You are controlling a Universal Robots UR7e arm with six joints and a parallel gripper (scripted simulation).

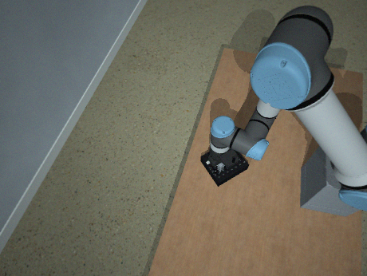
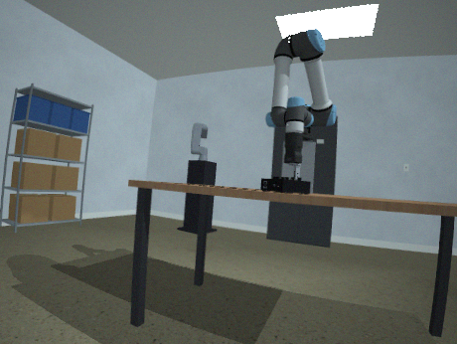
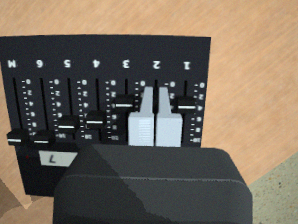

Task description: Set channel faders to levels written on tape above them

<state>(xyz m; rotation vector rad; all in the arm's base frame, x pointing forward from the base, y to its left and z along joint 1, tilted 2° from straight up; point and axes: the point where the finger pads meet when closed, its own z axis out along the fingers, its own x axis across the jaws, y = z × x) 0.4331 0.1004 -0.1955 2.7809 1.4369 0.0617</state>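
Right now the channel 3 cap is 10 mm behind my hand, 20 mm to the right of it and 10 mm below it. From my hand the other things lie so: channel 5 cap (20 mm behind, 70 mm to the right, 10 mm below); then channel 1 cap (10 mm ahead, 20 mm to the left, 10 mm below); then channel 4 cap (10 mm behind, 40 mm to the right, 10 mm below).
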